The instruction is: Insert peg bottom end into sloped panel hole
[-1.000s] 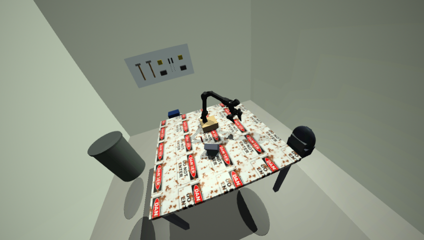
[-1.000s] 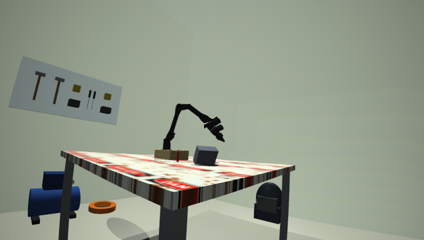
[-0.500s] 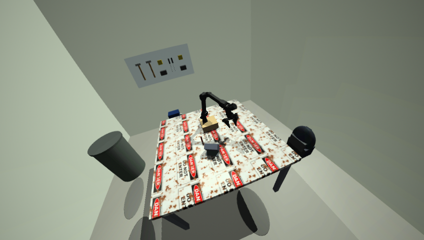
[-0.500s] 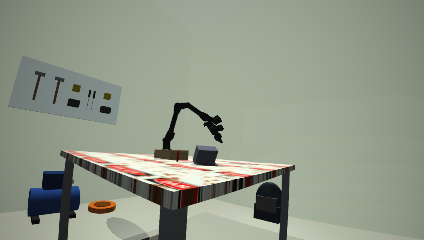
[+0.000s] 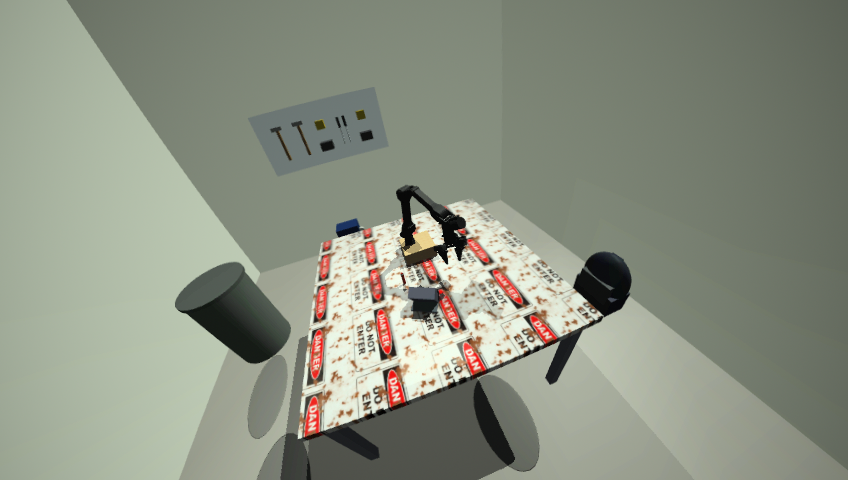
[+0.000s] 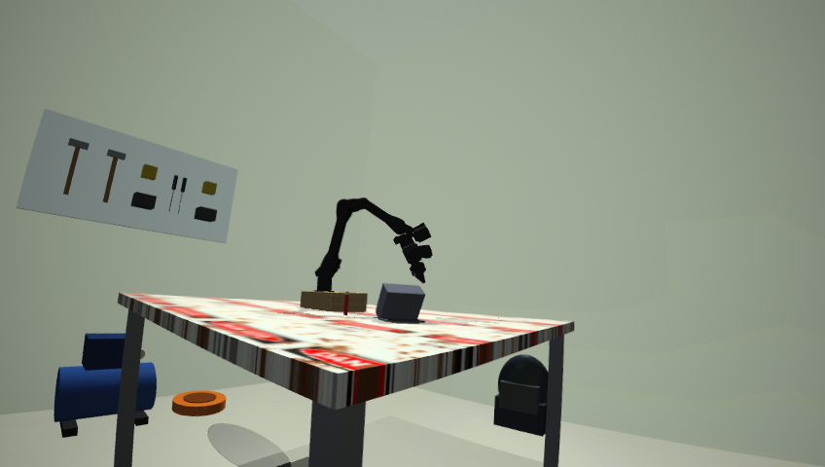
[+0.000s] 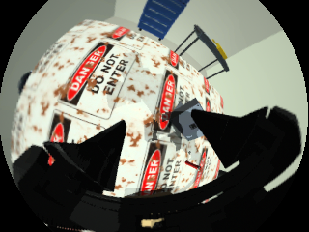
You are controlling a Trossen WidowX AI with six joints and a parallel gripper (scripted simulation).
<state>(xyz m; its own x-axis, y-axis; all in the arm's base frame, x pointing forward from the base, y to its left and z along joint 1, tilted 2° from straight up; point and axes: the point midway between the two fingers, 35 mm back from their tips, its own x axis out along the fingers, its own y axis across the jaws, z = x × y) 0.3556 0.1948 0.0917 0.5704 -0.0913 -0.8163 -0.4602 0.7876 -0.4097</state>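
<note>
The red peg lies 100 mm behind my gripper tip, 270 mm to the right of it and 90 mm below it. Round my gripper tip: grey sloped panel 70 mm ahead, 180 mm to the right, 100 mm below.
</note>
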